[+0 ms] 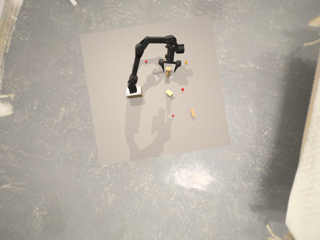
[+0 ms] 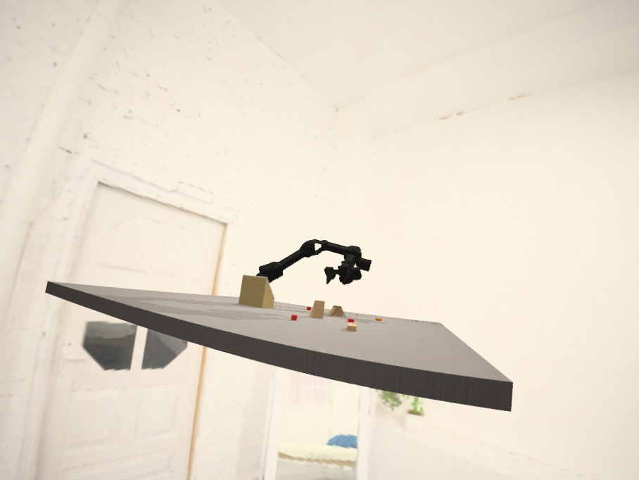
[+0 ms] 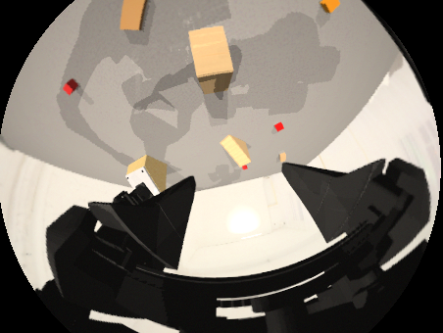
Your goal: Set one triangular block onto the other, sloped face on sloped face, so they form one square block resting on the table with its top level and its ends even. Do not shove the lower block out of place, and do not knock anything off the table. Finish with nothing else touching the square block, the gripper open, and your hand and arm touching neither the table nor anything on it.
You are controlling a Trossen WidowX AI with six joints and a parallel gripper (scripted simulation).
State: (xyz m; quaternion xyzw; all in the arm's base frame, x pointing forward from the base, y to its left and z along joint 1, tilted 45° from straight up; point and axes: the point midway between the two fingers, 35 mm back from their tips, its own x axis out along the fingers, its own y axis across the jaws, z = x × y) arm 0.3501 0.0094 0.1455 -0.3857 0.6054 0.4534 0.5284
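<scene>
My gripper tip is 1 cm short of the triangular block, 5 cm to the right of it and 12 cm above it. Also, from my gripper tip: orange cube 20 cm ahead, 10 cm to the left, 14 cm below; then long tan block 16 cm ahead, 40 cm to the right, 14 cm below.
</scene>
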